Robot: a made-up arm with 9 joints.
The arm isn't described. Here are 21 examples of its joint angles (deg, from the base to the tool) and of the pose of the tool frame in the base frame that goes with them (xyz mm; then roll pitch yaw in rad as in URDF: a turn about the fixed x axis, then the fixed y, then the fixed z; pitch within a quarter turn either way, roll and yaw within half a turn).
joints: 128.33 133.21 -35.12 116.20 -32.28 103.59 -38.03 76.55 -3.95
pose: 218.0 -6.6 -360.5 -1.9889 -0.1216 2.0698
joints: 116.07 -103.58 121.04 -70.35 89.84 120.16 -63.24 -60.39 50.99
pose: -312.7 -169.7 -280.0 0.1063 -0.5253 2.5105
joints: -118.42 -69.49 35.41 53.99 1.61 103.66 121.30 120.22 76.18
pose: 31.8 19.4 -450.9 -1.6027 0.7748 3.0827
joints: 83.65 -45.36 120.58 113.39 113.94 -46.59 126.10 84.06 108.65
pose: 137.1 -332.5 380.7 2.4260 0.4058 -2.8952
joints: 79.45 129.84 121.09 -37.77 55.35 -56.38 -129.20 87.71 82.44
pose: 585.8 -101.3 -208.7 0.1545 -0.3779 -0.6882
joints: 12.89 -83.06 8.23 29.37 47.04 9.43 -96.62 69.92 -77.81
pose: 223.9 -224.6 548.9 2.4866 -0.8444 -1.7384
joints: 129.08 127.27 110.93 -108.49 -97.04 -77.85 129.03 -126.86 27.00
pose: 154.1 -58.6 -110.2 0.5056 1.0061 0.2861
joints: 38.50 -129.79 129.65 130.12 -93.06 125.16 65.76 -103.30 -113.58
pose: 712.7 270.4 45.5 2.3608 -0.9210 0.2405
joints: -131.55 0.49 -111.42 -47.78 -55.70 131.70 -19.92 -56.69 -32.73
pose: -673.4 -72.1 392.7 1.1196 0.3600 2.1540
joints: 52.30 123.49 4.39 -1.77 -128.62 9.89 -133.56 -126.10 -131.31
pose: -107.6 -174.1 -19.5 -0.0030 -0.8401 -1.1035
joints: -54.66 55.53 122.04 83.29 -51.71 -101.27 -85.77 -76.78 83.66
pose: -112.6 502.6 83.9 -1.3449 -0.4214 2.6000
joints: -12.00 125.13 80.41 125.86 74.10 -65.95 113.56 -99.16 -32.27
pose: -13.5 -217.9 436.8 -1.6796 1.3052 1.9980
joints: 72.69 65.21 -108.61 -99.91 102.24 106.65 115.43 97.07 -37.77
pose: 206.0 -393.5 84.4 -0.5666 -0.2850 0.5900
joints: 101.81 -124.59 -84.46 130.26 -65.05 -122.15 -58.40 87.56 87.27
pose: 553.1 -256.7 -462.3 -0.3050 -0.0184 3.0360
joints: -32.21 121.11 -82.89 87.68 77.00 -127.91 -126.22 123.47 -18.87
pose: 179.0 -58.2 371.1 -2.1884 1.2539 2.0685
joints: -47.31 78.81 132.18 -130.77 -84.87 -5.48 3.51 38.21 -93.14
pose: -174.4 -342.5 869.2 -1.7041 -0.0123 -0.1027
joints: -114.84 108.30 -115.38 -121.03 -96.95 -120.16 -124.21 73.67 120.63
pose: -36.6 75.3 619.4 -2.5020 0.3567 2.8610
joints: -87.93 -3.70 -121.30 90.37 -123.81 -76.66 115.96 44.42 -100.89
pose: -319.0 -377.4 32.1 1.7699 0.3287 0.5460
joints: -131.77 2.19 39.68 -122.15 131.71 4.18 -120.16 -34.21 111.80
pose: -116.9 -266.8 -535.5 -1.1734 -0.6378 0.7309
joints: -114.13 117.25 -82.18 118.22 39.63 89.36 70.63 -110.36 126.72
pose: -60.2 623.3 461.8 1.9790 0.5500 0.2886
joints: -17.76 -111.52 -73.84 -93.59 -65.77 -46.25 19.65 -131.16 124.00
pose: 277.6 833.5 921.3 2.5660 -1.2147 -1.6518
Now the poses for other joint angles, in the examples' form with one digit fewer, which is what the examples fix.
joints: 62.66 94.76 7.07 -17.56 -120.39 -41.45 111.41 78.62 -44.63
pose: -81 117 1 1.935 0.812 -2.562
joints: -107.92 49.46 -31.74 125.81 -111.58 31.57 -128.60 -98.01 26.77
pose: 99 -313 -3 0.006 -0.687 -1.932
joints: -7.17 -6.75 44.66 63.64 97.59 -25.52 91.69 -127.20 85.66
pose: -559 -275 435 0.918 -0.990 1.476
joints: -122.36 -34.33 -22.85 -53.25 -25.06 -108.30 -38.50 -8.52 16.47
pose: -931 -32 -548 -0.878 -0.505 1.096
